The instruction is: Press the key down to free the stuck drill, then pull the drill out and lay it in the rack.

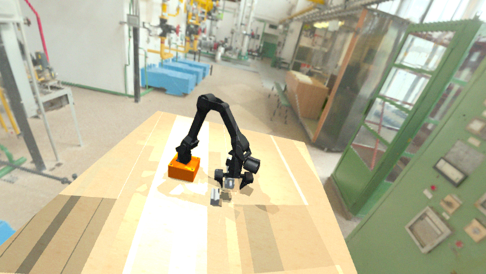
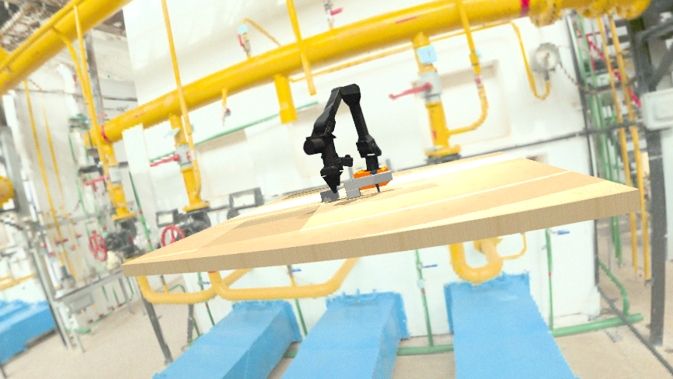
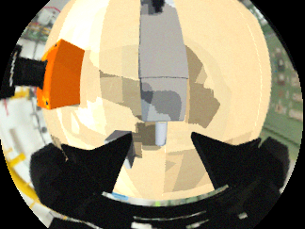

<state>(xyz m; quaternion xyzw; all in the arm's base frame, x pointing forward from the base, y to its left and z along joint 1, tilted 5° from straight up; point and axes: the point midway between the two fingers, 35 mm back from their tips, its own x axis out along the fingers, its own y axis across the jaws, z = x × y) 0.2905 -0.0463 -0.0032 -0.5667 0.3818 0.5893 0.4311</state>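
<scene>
Right now the pale drill is 2 cm behind my gripper tip, 6 cm to the left of it and 1 cm above it. From my gripper tip the other things lie so: grey rack (6 cm behind, 7 cm to the right, 2 cm below).
</scene>
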